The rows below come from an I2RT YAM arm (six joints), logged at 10 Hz.
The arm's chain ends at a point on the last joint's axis. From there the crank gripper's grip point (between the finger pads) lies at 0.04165 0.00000 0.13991 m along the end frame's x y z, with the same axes.
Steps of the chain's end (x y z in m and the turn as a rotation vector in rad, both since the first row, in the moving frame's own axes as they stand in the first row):
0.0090 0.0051 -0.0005 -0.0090 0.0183 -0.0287
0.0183 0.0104 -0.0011 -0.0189 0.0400 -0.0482
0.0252 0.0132 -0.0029 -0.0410 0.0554 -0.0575
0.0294 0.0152 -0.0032 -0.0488 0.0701 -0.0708
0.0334 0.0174 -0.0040 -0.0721 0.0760 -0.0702
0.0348 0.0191 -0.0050 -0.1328 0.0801 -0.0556
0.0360 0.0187 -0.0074 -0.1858 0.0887 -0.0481
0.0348 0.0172 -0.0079 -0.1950 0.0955 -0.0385
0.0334 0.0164 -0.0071 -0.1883 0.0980 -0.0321
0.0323 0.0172 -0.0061 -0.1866 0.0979 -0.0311
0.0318 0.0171 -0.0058 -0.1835 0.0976 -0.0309
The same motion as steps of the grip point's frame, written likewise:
0.0116 0.0051 -0.0013 -0.0090 0.0183 -0.0287
0.0239 0.0109 -0.0029 -0.0189 0.0400 -0.0482
0.0330 0.0163 -0.0055 -0.0410 0.0554 -0.0575
0.0392 0.0187 -0.0066 -0.0488 0.0701 -0.0708
0.0441 0.0241 -0.0078 -0.0721 0.0760 -0.0702
0.0463 0.0348 -0.0098 -0.1328 0.0801 -0.0556
0.0487 0.0419 -0.0138 -0.1858 0.0887 -0.0481
0.0484 0.0420 -0.0150 -0.1950 0.0955 -0.0385
0.0472 0.0406 -0.0142 -0.1883 0.0980 -0.0321
0.0461 0.0412 -0.0131 -0.1866 0.0979 -0.0311
0.0455 0.0407 -0.0127 -0.1835 0.0976 -0.0309

